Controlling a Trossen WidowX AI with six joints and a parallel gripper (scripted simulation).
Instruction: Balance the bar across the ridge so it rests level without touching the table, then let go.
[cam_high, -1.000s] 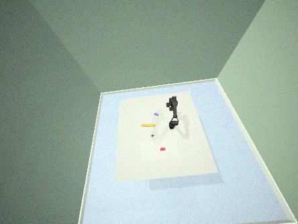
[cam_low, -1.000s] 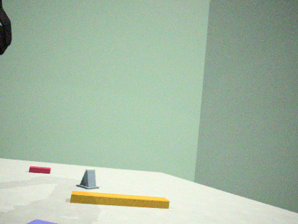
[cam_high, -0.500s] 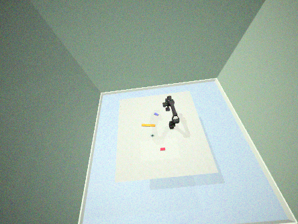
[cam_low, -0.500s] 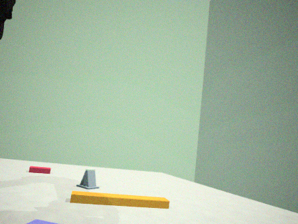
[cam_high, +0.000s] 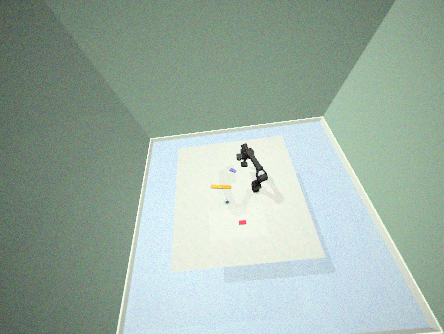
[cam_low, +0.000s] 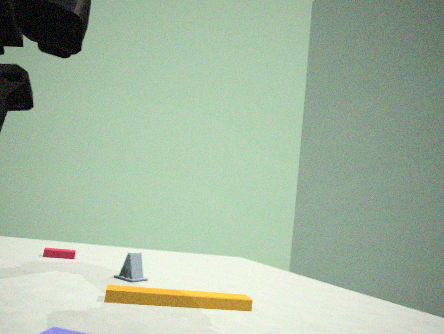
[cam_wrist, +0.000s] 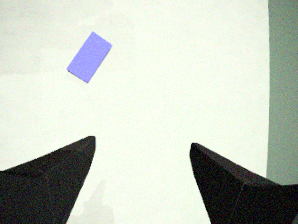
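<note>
The orange bar is 240 mm ahead of my gripper tip, 210 mm to the left of it and 150 mm below it. Round my gripper tip: red block (70 mm ahead, 590 mm to the left, 150 mm below); then purple block (100 mm ahead, 30 mm to the left, 150 mm below).
</note>
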